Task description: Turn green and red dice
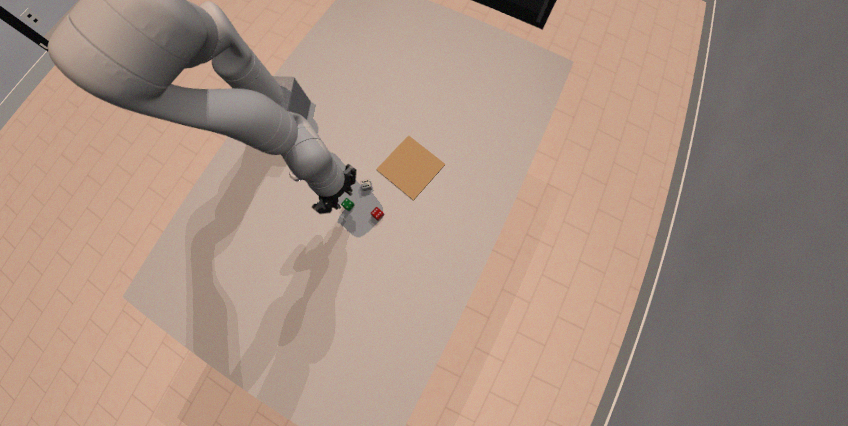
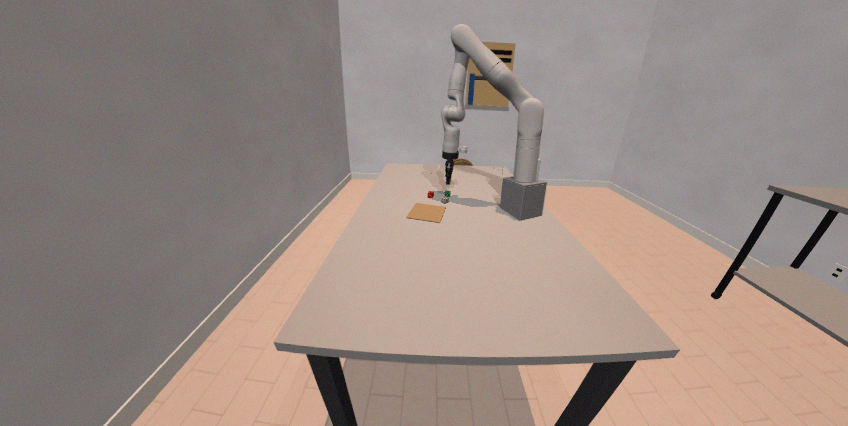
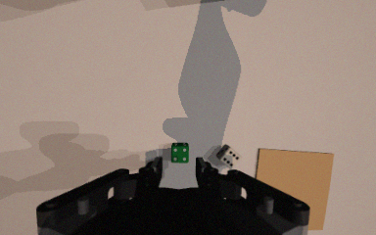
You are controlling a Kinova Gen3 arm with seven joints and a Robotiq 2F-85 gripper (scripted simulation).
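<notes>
Now: the green die 8 cm below my hand. The rest, counted from my hand: white die (8 cm below, 7 cm to the left, 2 cm ahead); red die (8 cm below, 8 cm ahead, 2 cm to the left); tan mat (18 cm to the left, 10 cm ahead, 9 cm below).
</notes>
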